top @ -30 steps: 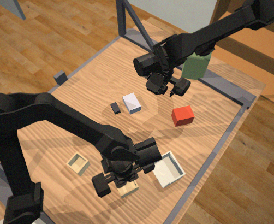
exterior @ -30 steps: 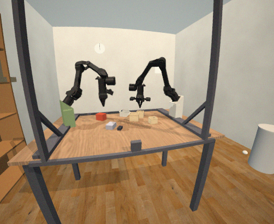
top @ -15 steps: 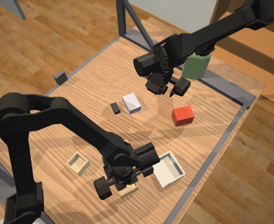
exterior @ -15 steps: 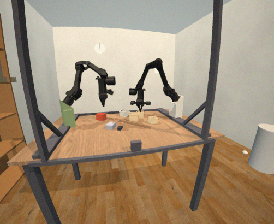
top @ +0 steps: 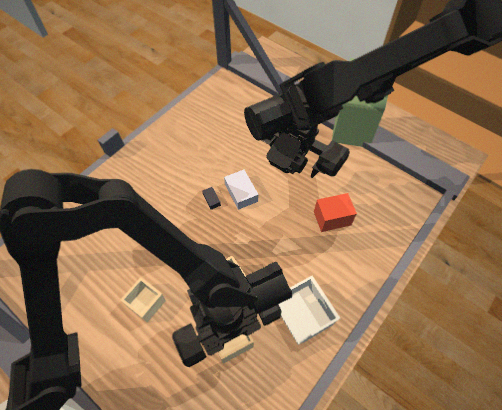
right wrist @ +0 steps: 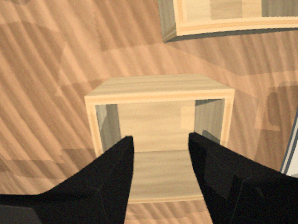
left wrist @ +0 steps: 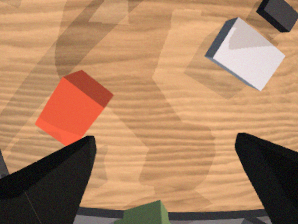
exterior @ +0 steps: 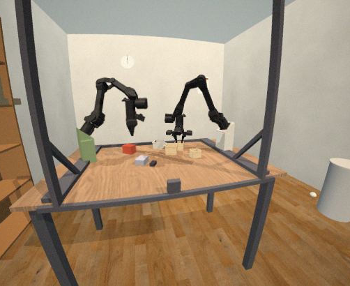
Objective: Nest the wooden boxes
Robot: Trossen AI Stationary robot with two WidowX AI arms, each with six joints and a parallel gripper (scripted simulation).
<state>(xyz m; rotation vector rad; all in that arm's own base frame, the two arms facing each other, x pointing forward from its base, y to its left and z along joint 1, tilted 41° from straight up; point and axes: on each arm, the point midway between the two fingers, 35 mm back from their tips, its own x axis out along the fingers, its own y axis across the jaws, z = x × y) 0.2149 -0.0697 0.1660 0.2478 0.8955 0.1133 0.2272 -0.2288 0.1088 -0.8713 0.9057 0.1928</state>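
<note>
The medium tan wooden box is 60 mm below my right hand. From my right hand the other things lie so: small tan wooden box: 180 mm behind, 60 mm to the right, 60 mm below; white box: 140 mm to the left, 80 mm ahead, 50 mm below; small dark block: 250 mm behind, 210 mm to the left, 60 mm below.
</note>
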